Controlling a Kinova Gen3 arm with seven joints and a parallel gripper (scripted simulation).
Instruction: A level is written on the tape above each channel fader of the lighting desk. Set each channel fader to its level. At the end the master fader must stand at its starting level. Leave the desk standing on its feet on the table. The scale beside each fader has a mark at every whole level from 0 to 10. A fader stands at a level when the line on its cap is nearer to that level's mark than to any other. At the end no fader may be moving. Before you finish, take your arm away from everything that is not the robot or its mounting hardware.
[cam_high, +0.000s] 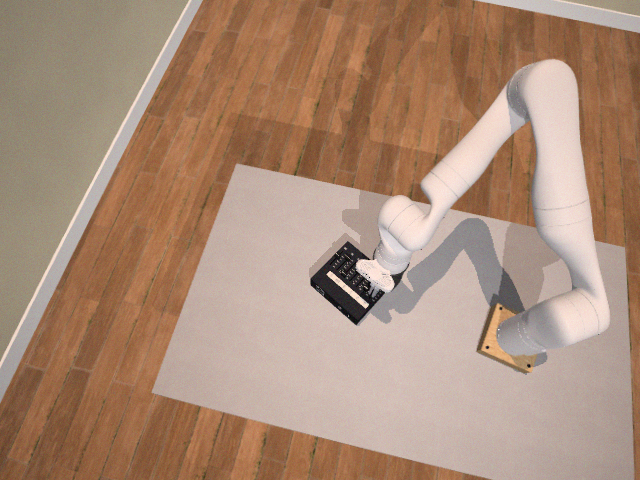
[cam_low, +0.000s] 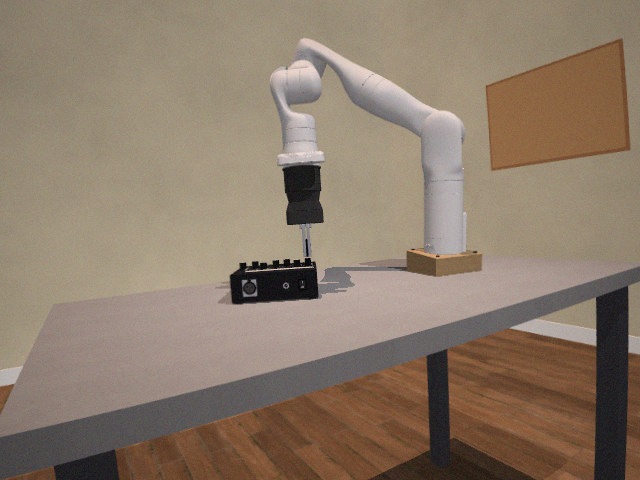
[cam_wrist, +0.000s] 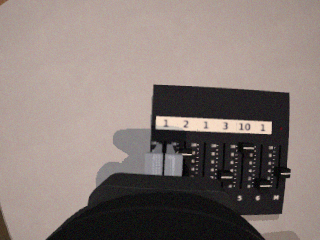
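Right now the master fader cap is 120 mm ahead of my hand, 60 mm to the right of it and 30 mm below it.
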